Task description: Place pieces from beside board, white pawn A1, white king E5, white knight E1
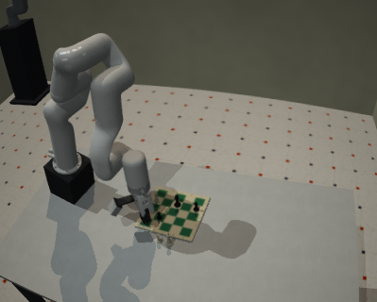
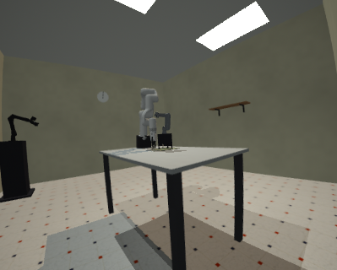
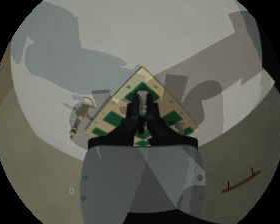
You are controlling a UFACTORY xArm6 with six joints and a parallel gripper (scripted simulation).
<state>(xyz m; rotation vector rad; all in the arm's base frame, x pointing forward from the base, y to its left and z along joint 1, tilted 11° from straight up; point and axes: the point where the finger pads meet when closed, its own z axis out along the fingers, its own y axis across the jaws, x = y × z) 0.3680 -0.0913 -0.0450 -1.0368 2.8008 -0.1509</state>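
The chessboard is 8 cm ahead of my hand, 7 cm to the left of it and 3 cm below it.
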